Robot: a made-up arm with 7 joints. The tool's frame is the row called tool.
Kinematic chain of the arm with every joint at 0, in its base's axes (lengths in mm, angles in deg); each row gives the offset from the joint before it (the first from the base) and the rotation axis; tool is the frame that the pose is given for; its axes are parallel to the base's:
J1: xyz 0 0 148 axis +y
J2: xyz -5 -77 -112 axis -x
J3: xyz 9 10 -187 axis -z
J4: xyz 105 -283 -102 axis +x
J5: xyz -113 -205 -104 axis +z
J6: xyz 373 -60 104 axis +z
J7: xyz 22 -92 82 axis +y
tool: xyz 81 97 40
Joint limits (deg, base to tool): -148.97..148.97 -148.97..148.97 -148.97..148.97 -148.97..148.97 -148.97..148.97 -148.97..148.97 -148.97..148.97
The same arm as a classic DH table. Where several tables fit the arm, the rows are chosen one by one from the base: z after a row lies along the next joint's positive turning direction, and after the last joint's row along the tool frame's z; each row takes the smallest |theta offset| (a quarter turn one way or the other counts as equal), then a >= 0, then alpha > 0; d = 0 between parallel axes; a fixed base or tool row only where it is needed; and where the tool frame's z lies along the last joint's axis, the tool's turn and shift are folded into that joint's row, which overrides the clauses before.
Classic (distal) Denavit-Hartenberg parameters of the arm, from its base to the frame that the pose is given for. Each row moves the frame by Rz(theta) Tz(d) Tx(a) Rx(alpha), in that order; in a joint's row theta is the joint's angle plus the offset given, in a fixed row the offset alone. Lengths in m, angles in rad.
base (fixed): a 0.0000; alpha -1.5708; d 0.1480; theta0 0.0000
J1: a 0.1120; alpha -1.5708; d -0.0770; theta0 1.5708
J2: a 0.0100; alpha -1.5708; d -0.0040; theta0 -1.5708
J3: a -0.2830; alpha -1.5708; d 0.2890; theta0 0.0000
J4: a -0.2050; alpha -1.5708; d -0.0080; theta0 0.0000
J5: a -0.3778; alpha 0.0000; d 0.0000; theta0 1.4113
J6: a -0.0220; alpha 1.5708; d 0.0820; theta0 0.1595
J7: a -0.0810; alpha -1.5708; d 0.0050; theta0 0.0000
tool (fixed): a 0.0000; alpha 0.0000; d 0.0400; theta0 3.1416
Joint limits (rad, base to tool): -2.6000..2.6000 -2.6000..2.6000 -2.6000..2.6000 -2.6000..2.6000 -2.6000..2.6000 -2.6000..2.6000 -2.6000..2.6000

